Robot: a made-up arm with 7 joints.
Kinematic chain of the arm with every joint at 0, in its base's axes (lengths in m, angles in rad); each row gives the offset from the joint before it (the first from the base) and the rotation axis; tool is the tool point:
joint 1: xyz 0 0 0 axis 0 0.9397 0.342
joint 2: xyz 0 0 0 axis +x
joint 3: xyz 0 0 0 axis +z
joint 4: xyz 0.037 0 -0.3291 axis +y
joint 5: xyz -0.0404 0 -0.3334 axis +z
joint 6: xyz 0 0 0 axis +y
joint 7: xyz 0 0 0 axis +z
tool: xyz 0 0 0
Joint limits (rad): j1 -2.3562..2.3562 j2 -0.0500..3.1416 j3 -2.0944..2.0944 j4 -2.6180..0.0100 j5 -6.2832..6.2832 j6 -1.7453..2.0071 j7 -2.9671..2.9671
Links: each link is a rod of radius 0.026 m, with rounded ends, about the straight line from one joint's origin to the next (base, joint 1, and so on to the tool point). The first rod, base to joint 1, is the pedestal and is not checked.
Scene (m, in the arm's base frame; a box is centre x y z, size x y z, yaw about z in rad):
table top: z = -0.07
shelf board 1: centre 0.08 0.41 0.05 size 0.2 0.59 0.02 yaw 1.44
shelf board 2: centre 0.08 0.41 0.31 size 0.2 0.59 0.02 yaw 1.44
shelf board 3: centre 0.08 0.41 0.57 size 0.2 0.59 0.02 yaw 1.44
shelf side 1: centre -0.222 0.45 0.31 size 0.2 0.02 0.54 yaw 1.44
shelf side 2: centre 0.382 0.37 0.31 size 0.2 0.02 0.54 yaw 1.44
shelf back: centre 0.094 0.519 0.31 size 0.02 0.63 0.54 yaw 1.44
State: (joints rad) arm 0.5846 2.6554 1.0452 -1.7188 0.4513 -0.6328 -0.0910
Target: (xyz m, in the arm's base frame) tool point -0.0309 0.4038 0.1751
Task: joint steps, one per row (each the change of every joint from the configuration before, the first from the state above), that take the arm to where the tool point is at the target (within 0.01 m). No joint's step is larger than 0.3 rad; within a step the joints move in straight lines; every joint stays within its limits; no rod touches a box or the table.
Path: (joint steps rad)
1: -0.0946 0.0810 -0.2683 -0.0226 -0.0747 -0.0822 -0.0514
2: -0.0946 0.0811 -0.2683 -0.0226 -0.0748 -0.0822 -0.0514
3: -0.0947 0.0810 -0.2684 -0.0226 -0.0747 -0.0823 -0.0514
4: -0.0946 0.0810 -0.2683 -0.0226 -0.0748 -0.0822 -0.0514
5: -0.0946 0.0811 -0.2683 -0.0226 -0.0747 -0.0822 -0.0514
6: -0.0946 0.0810 -0.2683 -0.0226 -0.0748 -0.0822 -0.0514
7: 0.1364 -0.0608 -0.2793 -0.0186 0.1122 0.1233 0.0771
8: 0.1365 -0.0609 -0.2792 -0.0185 0.1121 0.1233 0.0771
9: 0.1364 -0.0608 -0.2793 -0.0186 0.1121 0.1234 0.0771
10: 0.1364 -0.0608 -0.2792 -0.0185 0.1121 0.1233 0.0771

